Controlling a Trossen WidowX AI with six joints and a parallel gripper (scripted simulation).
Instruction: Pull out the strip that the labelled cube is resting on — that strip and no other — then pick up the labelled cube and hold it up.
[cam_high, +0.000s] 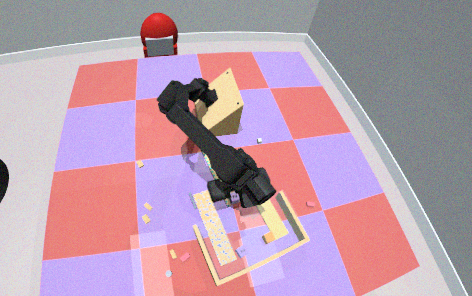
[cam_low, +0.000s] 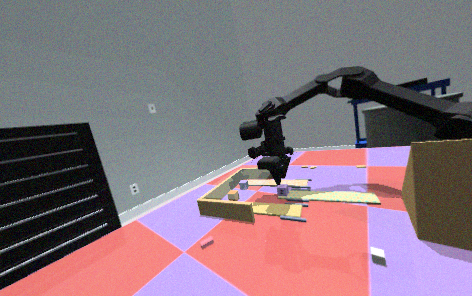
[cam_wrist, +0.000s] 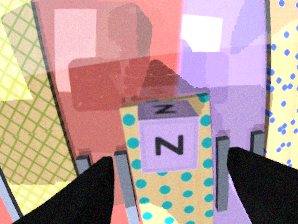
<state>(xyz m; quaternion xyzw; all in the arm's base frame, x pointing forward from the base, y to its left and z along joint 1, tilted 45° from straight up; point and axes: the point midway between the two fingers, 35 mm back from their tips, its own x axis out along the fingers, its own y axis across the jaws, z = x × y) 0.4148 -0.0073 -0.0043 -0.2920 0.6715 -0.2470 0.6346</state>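
The teal-dotted strip lies 110 mm behind my gripper tip, 50 mm below it and 20 mm to the right of it. From my gripper tip the other things lie so: white cube (220 mm behind, 170 mm to the left, 40 mm below).
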